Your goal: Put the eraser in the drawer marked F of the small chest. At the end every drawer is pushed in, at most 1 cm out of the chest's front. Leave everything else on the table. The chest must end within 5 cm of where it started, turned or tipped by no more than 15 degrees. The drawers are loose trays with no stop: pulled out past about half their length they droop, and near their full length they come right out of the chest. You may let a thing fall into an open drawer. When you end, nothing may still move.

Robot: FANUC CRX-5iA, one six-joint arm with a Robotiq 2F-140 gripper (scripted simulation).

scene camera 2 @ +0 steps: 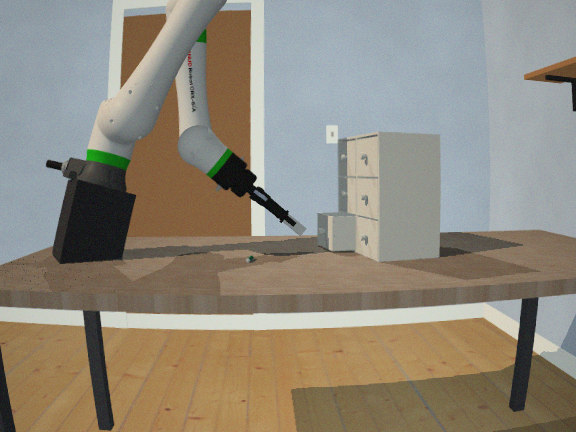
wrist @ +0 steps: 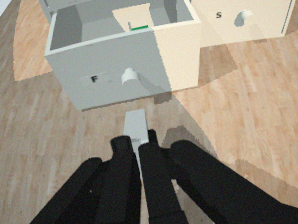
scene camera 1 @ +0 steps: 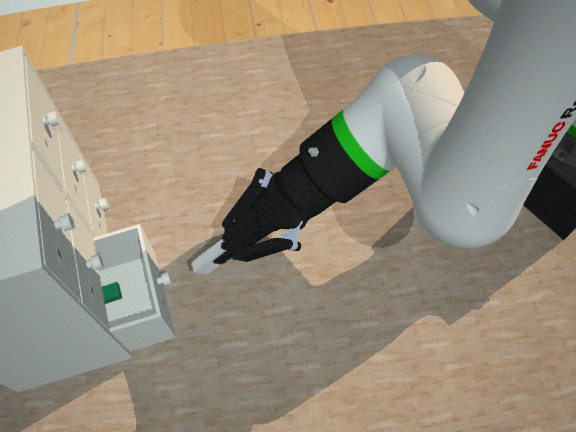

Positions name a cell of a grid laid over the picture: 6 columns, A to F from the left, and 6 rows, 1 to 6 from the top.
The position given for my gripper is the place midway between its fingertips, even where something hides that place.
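Small chest (scene camera 1: A5), (scene camera 2: E3). My gripper (scene camera 1: C4), (scene camera 2: D4), (wrist: C4).
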